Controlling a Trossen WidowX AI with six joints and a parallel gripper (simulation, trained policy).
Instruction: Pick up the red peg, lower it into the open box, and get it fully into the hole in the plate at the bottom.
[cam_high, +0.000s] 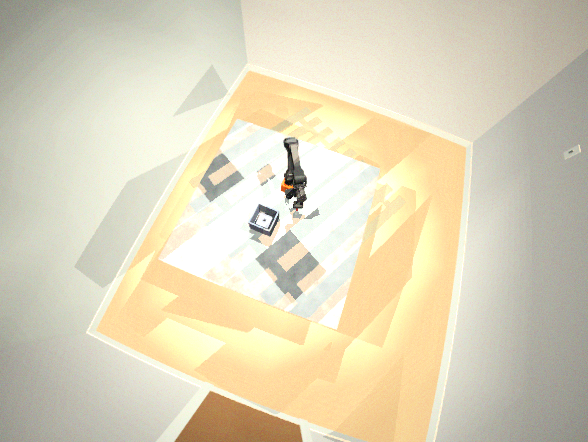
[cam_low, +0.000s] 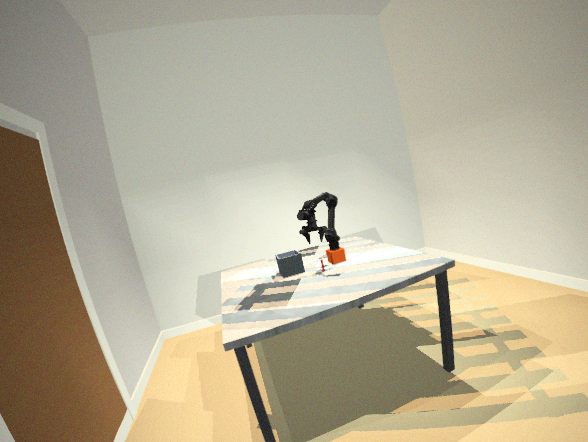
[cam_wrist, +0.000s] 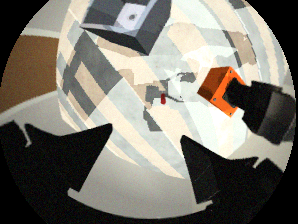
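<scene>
Right now the red peg is 20 mm behind my gripper tip, 10 mm to the right of it and 160 mm below it. The rest, counted from my gripper tip: pale plate (160 mm ahead, 190 mm to the right, 160 mm below).
</scene>
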